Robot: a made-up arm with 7 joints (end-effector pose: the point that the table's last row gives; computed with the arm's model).
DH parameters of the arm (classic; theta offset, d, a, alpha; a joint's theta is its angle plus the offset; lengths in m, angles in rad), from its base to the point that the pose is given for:
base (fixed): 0 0 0 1.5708
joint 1: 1.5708 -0.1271 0 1.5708
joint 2: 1.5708 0 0 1.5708
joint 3: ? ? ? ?
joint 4: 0 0 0 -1.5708
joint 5: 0 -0.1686 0 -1.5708
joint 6: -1.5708 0 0 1.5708
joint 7: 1.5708 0 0 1.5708
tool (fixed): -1.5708 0 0 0
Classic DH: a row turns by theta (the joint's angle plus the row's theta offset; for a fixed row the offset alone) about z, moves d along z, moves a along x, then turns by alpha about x.
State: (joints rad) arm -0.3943 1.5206 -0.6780 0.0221 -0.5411 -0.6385 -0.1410
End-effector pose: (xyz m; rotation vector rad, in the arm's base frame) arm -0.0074 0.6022 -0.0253 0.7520 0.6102 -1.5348
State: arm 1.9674 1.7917 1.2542 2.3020 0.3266 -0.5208 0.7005
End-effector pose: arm -0.1618 0.2910 -0.0254 -2.1463 0.2181 0.1454
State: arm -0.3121 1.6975 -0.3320 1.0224 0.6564 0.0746 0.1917
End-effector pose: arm 0.1305 0.5251 -0.0385 0.8078 -0.4469 -0.6512
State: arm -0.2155 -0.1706 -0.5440 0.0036 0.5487 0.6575 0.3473
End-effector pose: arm -0.0998 0.0460 -0.4582 -0.4998 0.8695 0.1176
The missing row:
joint 3: 1.5708 -0.3073 0 1.5708
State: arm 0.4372 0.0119 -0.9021 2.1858 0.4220 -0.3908 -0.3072
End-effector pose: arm 0.1668 0.0216 -0.1553 -1.4282 -2.3092 0.0030
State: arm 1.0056 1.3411 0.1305 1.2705 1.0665 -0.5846 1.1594
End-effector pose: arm 0.1370 0.4797 0.1022 0.5070 -2.5416 -1.4222
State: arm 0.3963 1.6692 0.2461 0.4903 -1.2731 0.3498 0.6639
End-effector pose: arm 0.0463 0.5790 0.0888 1.4668 0.5816 -0.1534
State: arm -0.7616 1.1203 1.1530 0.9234 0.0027 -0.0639 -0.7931
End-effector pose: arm -0.0070 0.5488 -0.0864 2.1766 -0.9149 0.2593
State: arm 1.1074 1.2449 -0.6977 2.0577 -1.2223 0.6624 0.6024
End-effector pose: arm 0.1976 0.3128 0.0289 2.2092 -0.9325 -0.9949
